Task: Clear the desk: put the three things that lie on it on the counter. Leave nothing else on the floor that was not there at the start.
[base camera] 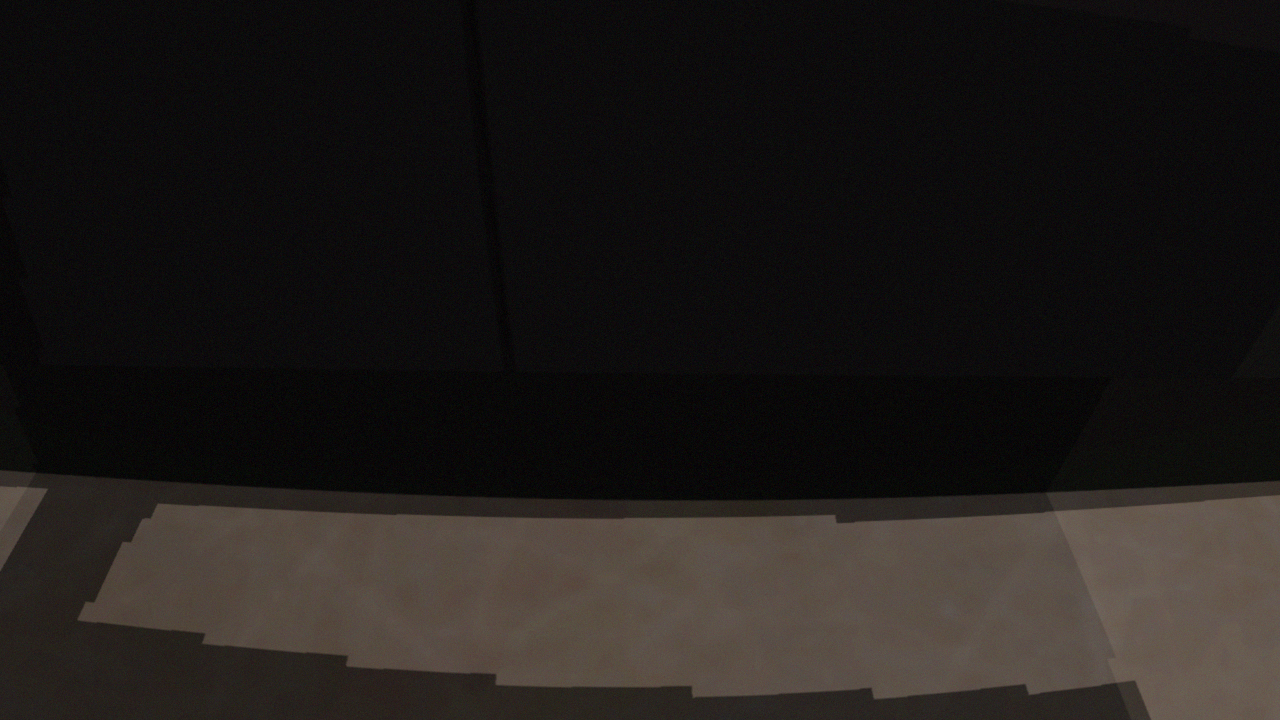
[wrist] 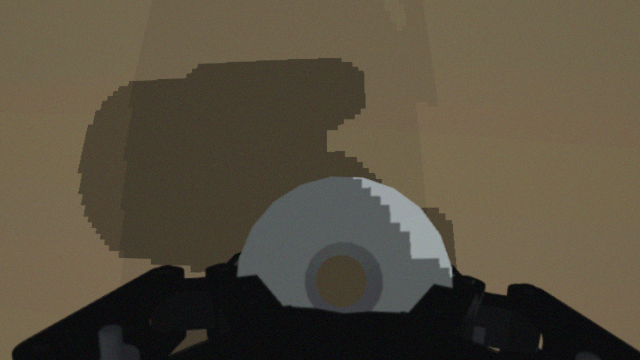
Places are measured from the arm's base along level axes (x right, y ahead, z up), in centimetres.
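Pixels of known places: gripper, fingertip midpoint: [wrist: 341, 267].
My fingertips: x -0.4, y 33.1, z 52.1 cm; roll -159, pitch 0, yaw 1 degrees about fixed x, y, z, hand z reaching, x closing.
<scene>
Ahead of a thing's pixels: the offset from my fingertips to its top centre. "pt": to the spot under its first point. Level surfaces: height alone.
A pale grey round roll @[dx +0.0, dy -0.6, dz +5.3 cm] [wrist: 295, 225] with a hole through its middle shows at the lower centre of the wrist view. Its near part is hidden by the gripper. My gripper [wrist: 341, 267] is shut on the roll, with one black finger on each side of it. The roll is seen end-on, over a tan surface @[dz -0.7 cm] [wrist: 530, 200]. The surface shows through the hole. How high the roll hangs over it, and whether this surface is the counter, I cannot tell for sure. The desk and the other things do not show in a recognisable way.
A very dark upright front @[pt dx +1.9, dy -3.5, dz -70.1 cm] [base camera: 716, 223] with a thin vertical seam fills the upper part of the base view, close ahead. Pale floor @[dz -91.7 cm] [base camera: 581, 600] with shadow bands runs along its foot. Broad dark shadows lie on the tan surface in the wrist view.
</scene>
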